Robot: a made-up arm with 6 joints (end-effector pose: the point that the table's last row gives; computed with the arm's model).
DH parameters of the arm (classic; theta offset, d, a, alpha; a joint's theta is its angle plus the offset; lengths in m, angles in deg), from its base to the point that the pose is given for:
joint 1: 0 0.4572 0 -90
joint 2: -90 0 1.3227 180
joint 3: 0 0 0 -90
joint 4: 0 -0.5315 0 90
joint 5: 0 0.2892 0 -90
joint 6: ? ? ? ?
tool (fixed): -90 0 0 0
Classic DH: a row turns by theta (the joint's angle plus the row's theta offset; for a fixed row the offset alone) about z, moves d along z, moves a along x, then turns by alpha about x.
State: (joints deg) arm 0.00 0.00 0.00 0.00 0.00 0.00
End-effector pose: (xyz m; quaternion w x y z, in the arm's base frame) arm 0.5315 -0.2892 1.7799 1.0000 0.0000 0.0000 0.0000
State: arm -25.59 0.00 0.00 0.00 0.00 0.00
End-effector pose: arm 0.3545 -0.4904 1.7799 0.9752 0.0000 0.0000 -0.2215
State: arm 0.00 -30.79 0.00 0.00 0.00 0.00
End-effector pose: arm -0.2205 -0.2892 1.8655 0.9641 0.0000 -0.2655 0.0000
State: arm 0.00 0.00 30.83 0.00 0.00 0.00
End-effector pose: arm 0.4564 -0.2892 2.0523 0.9640 0.0000 -0.2658 0.0000
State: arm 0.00 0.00 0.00 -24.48 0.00 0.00
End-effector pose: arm 0.5315 -0.2632 1.6601 0.9773 0.2120 0.0000 0.0000
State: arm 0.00 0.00 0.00 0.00 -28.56 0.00
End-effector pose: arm 0.5315 -0.2892 1.7799 0.9691 0.0000 0.2467 0.0000
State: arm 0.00 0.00 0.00 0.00 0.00 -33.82
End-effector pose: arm 0.5315 -0.2892 1.7799 0.9568 0.2909 0.0000 0.0000
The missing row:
joint 6: 90 0 0 90
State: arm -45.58 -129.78 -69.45 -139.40 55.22 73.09
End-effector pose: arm -0.2560 0.5750 -0.0205 0.5967 0.4914 -0.4892 -0.4038
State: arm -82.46 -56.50 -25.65 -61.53 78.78 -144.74
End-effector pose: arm -0.2044 0.4938 1.2415 0.1774 0.1907 -0.7132 0.6508
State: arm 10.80 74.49 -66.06 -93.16 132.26 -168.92
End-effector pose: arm 0.6656 0.1432 0.6962 0.5963 0.6752 -0.4321 -0.0419
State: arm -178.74 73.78 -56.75 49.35 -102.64 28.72
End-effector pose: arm -1.0953 0.1644 0.2801 0.2935 0.7590 0.3000 0.4977
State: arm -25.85 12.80 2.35 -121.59 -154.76 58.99
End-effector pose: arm 0.7599 -0.1999 1.4084 0.3967 0.1995 -0.0334 0.8954
